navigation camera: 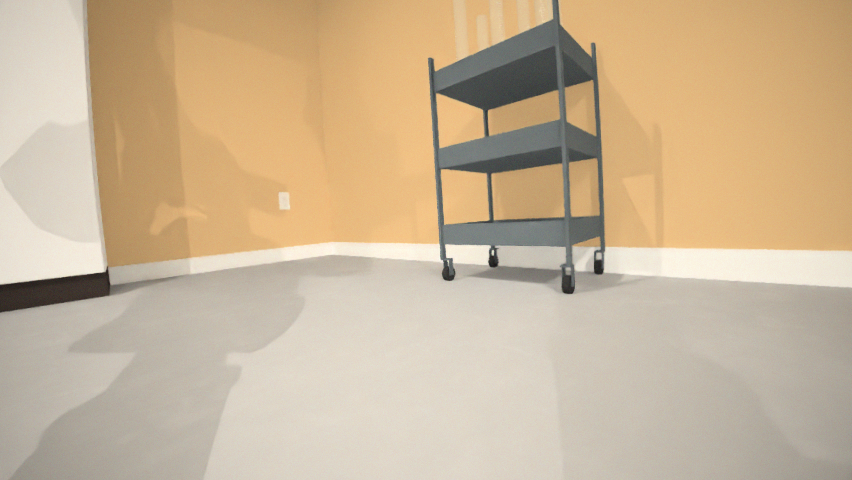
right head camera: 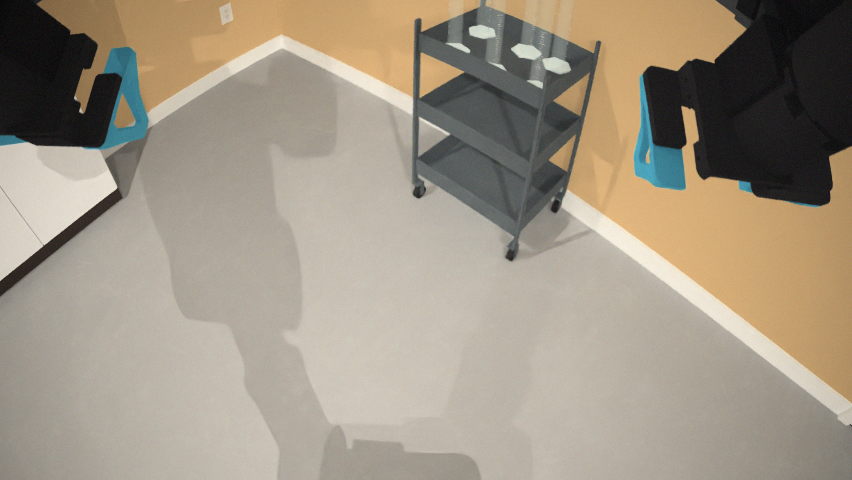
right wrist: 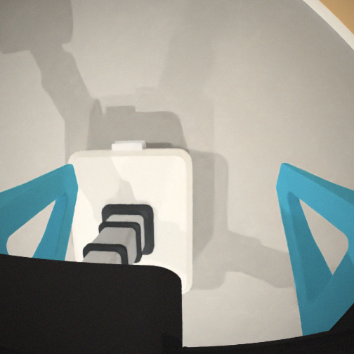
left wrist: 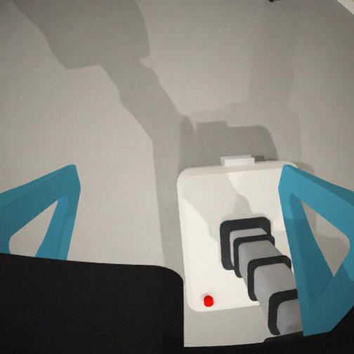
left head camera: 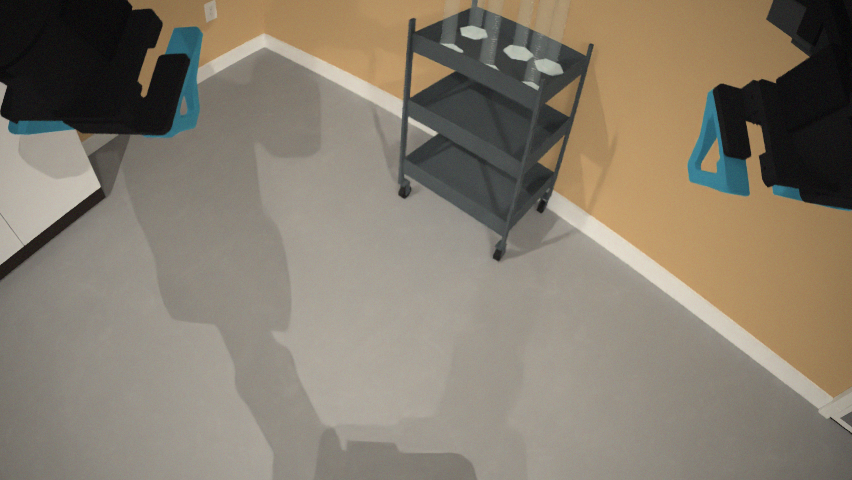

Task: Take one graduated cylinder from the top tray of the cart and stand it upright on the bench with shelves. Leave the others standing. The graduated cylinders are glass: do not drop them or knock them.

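Places are measured from the left arm's base along level axes (x left, y back, z up), in metres.
Pixels of known places: left gripper, between the fingertips: point(right head camera: 102, 129) point(left head camera: 142, 118); right gripper, between the fingertips: point(right head camera: 691, 173) point(left head camera: 734, 179).
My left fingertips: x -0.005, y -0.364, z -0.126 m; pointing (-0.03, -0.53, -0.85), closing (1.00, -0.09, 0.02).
Note:
Behind a point stands the place of what it marks.
Several clear graduated cylinders point(left head camera: 517, 52) {z -0.732, x -0.561, y -1.500 m} point(right head camera: 525, 51) {z -0.733, x -0.562, y -1.500 m} point(navigation camera: 497, 20) {z -0.588, x -0.442, y -1.357 m} stand upright on white hexagonal bases in the top tray point(left head camera: 471, 66) {z -0.708, x -0.397, y -1.344 m} point(right head camera: 476, 66) {z -0.711, x -0.396, y -1.344 m} point(navigation camera: 494, 59) {z -0.723, x -0.418, y -1.325 m} of the dark grey cart. Their upper parts are cut off by the picture edge in both head views. My left gripper point(left head camera: 110, 128) {z -0.126, x -0.005, y -0.364 m} point(right head camera: 56, 143) point(left wrist: 179, 175) is open and empty, at the picture's left in the head views, apart from the cart. My right gripper point(left head camera: 769, 187) {z -0.136, x -0.448, y -0.335 m} point(right head camera: 715, 184) {z -0.136, x -0.448, y -0.335 m} point(right wrist: 176, 174) is open and empty, to the right of the cart in the head views. The bench with shelves does not show.
The cart's casters point(left head camera: 498, 254) {z -1.367, x -0.559, y -1.201 m} point(right head camera: 510, 254) {z -1.368, x -0.557, y -1.202 m} point(navigation camera: 568, 283) {z -1.377, x -0.558, y -1.195 m} stand on the floor near the orange wall point(left head camera: 715, 268) {z -1.161, x -1.341, y -0.996 m} point(navigation camera: 745, 149) {z -1.043, x -1.085, y -1.223 m}. A white cabinet point(left head camera: 47, 184) {z -1.120, x 1.242, y -1.290 m} point(right head camera: 65, 196) {z -1.165, x 1.257, y -1.272 m} point(navigation camera: 44, 149) {z -0.837, x 1.188, y -1.350 m} stands at the left. My white base point(left wrist: 205, 240) point(right wrist: 172, 200) shows below in both wrist views.

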